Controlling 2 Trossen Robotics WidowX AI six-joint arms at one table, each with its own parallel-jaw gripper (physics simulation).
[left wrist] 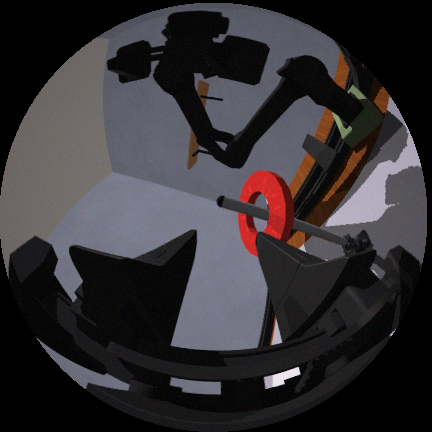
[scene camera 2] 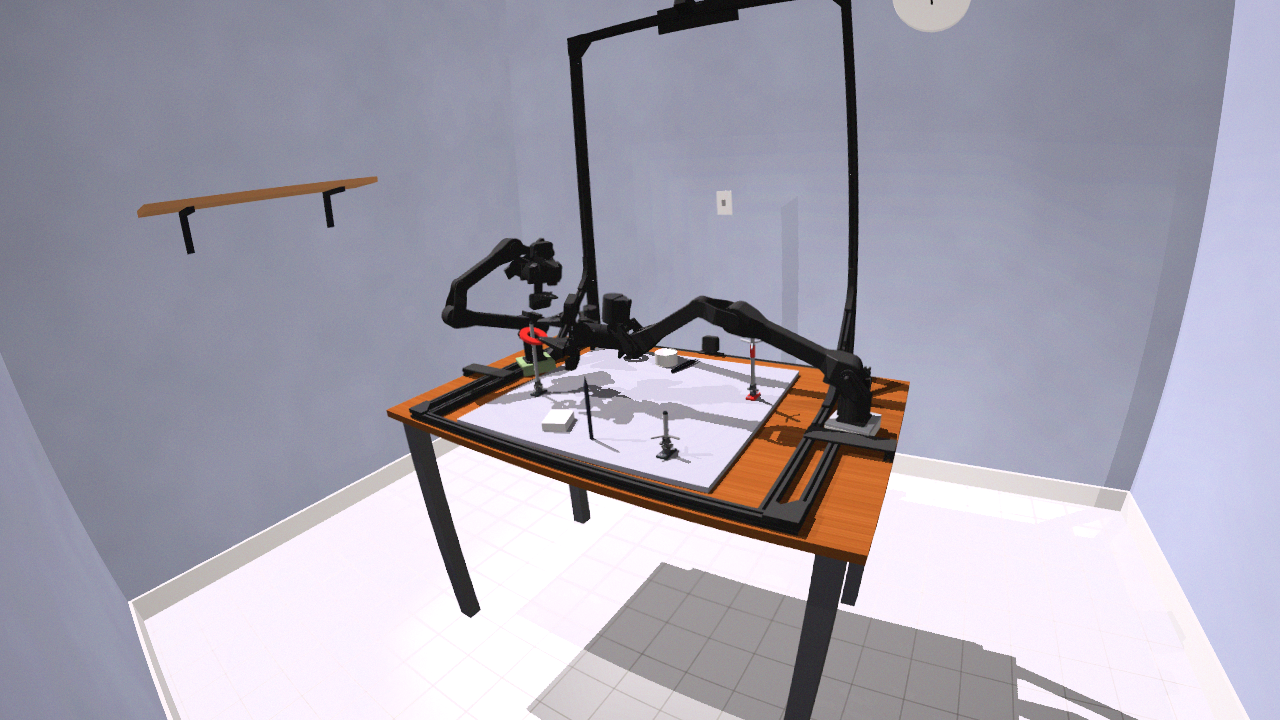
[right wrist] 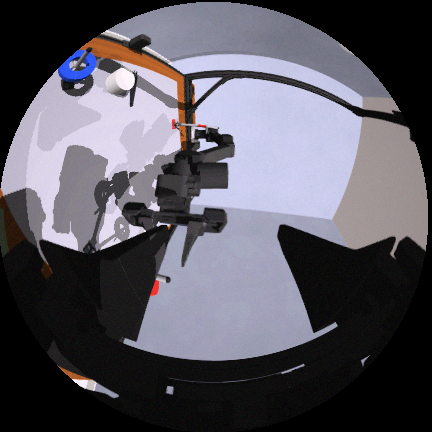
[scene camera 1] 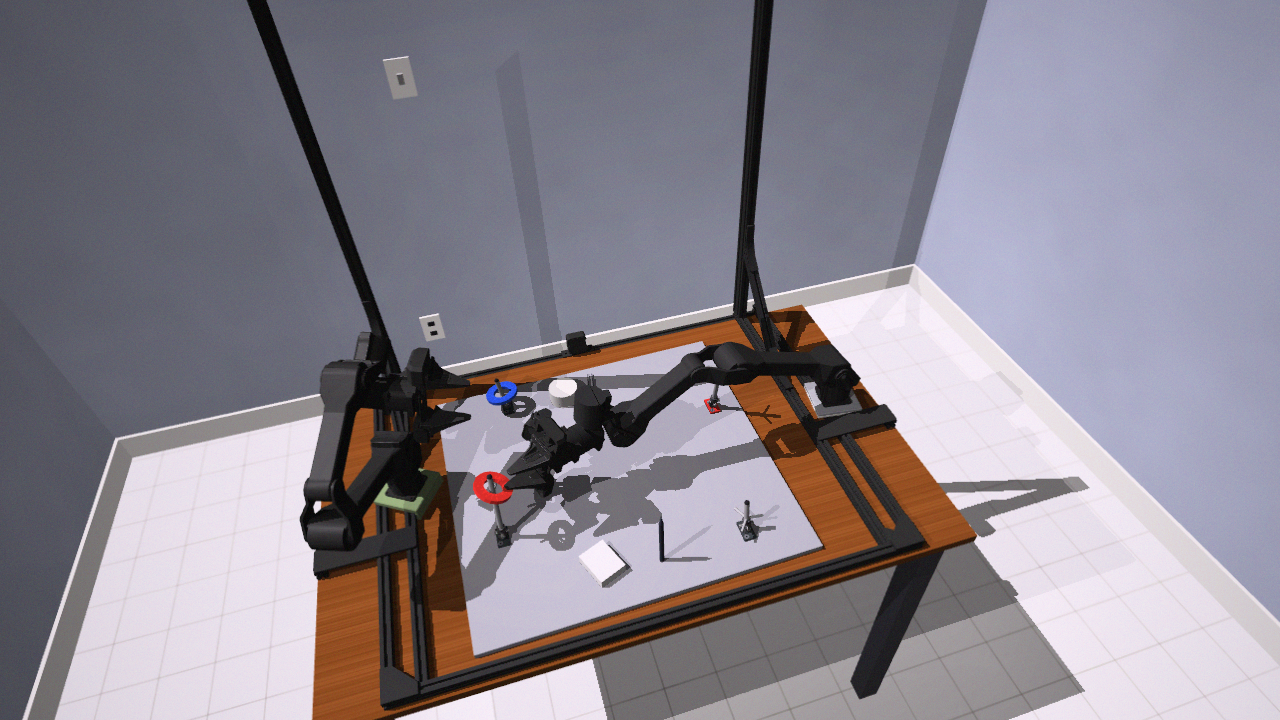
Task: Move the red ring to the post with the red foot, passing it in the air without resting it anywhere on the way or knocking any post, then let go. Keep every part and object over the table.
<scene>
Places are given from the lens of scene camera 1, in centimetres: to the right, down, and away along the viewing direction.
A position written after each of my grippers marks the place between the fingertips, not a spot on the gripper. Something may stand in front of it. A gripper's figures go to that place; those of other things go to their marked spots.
my left gripper (scene camera 1: 506, 480): -24, 21, 124
my right gripper (scene camera 1: 470, 400): -30, 7, 126
red ring (scene camera 1: 478, 486): -28, 22, 124
white box (scene camera 1: 600, 561): -7, 37, 130
</scene>
